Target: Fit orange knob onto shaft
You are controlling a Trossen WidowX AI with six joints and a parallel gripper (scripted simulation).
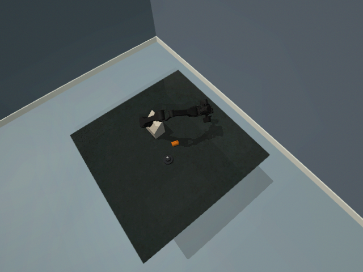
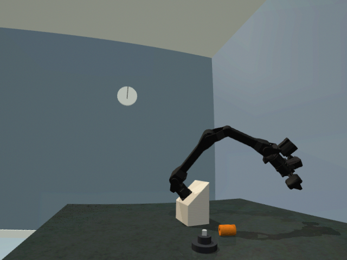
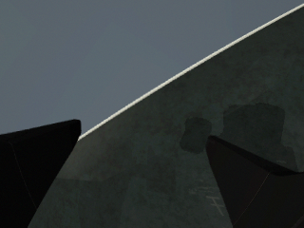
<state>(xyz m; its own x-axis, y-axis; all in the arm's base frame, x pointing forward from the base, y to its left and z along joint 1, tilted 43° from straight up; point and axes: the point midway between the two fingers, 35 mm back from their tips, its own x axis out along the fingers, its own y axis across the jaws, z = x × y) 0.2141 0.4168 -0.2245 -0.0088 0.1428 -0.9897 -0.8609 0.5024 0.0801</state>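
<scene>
The orange knob is 37 cm to the right of my gripper tip, 17 cm below it and 3 cm ahead of it. Also, from my gripper tip: round black pedestal: 51 cm to the right, 16 cm below, 12 cm ahead.
</scene>
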